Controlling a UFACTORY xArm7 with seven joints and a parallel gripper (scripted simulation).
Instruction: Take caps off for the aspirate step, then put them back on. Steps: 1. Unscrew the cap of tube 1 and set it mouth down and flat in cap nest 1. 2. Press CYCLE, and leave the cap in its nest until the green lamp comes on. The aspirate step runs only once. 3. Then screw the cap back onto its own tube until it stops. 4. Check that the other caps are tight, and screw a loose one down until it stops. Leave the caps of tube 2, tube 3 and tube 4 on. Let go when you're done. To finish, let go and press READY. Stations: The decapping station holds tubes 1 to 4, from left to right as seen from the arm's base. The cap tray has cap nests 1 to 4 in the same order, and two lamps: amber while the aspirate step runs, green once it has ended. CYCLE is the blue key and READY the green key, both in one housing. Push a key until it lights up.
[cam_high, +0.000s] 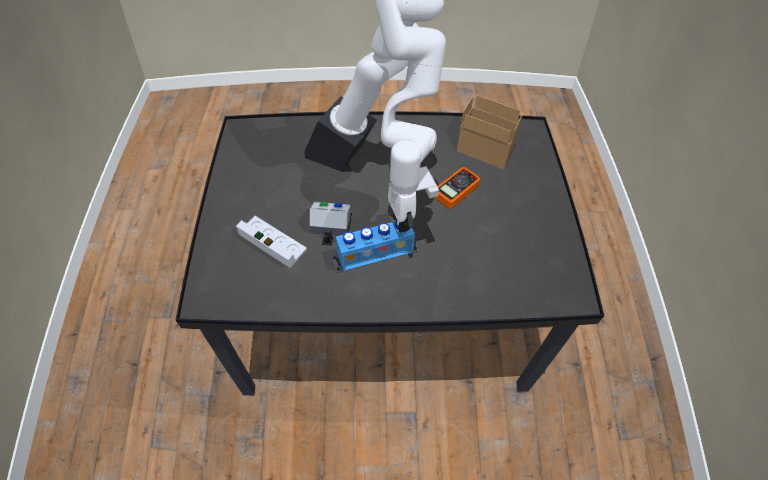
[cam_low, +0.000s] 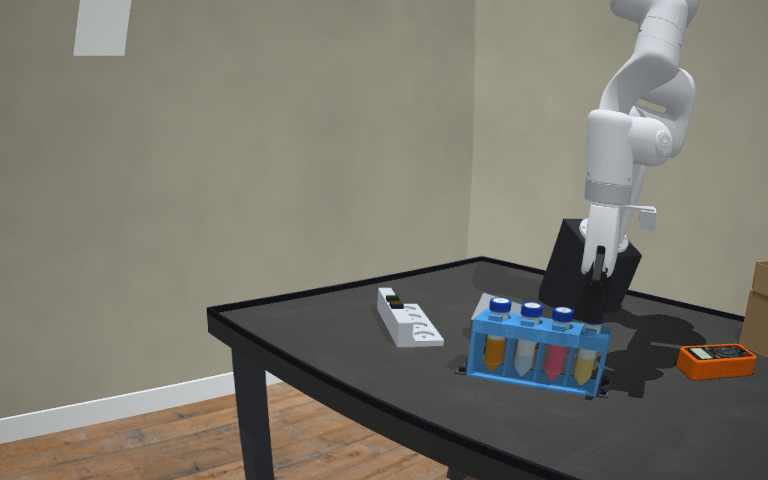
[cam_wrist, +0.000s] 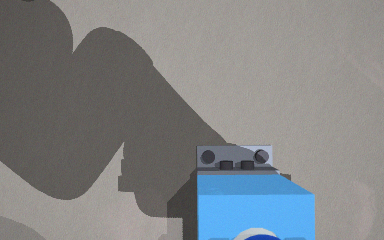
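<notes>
My hand is 12 cm past the grey key housing, 20 cm to the left of it and 8 cm above it. Also, from my hand: cap 1 (2 cm below).
</notes>
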